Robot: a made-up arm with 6 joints.
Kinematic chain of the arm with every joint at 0, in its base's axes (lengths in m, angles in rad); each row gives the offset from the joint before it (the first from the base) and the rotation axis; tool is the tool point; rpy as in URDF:
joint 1: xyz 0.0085 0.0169 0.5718 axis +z
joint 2: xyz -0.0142 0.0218 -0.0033 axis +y
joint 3: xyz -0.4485 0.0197 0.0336 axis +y
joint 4: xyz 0.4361 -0.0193 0.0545 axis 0.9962 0 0.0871
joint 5: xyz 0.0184 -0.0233 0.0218 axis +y
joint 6: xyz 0.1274 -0.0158 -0.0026 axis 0.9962 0 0.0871
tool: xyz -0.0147 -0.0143 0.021 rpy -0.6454 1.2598 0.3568
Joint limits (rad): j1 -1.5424..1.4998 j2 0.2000..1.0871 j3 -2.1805..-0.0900 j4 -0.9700..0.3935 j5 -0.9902..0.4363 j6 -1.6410..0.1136
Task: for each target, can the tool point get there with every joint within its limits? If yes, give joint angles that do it. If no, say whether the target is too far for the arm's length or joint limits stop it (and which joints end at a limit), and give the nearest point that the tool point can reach.
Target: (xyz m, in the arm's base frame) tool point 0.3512 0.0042 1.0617
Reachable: yes | joints -0.0391 1.0142 -1.0483 -0.0549 0.1621 -1.2797
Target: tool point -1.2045 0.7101 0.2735
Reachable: no: too far | nearest point -0.7045 0.4244 1.0713 | short by 0.984 m
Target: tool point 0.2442 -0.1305 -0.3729
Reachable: no: joint limits stop it (at a limit: joint 2, joint 3, joint 4, joint 5, joint 6) | nearest point 0.1236 -0.0551 0.5192 | short by 0.903 m
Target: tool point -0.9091 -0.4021 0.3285
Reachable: no: joint limits stop it (at a limit: joint 2, joint 3, joint 5) | nearest point -0.7375 -0.3238 1.0707 | short by 0.766 m
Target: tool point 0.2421 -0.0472 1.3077
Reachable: yes | joints -0.2396 1.0202 -1.5110 -0.3786 0.2501 -0.8201
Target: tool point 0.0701 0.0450 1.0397
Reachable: yes | joints -0.1294 0.3106 -0.6364 -0.7982 -0.1963 -0.6696
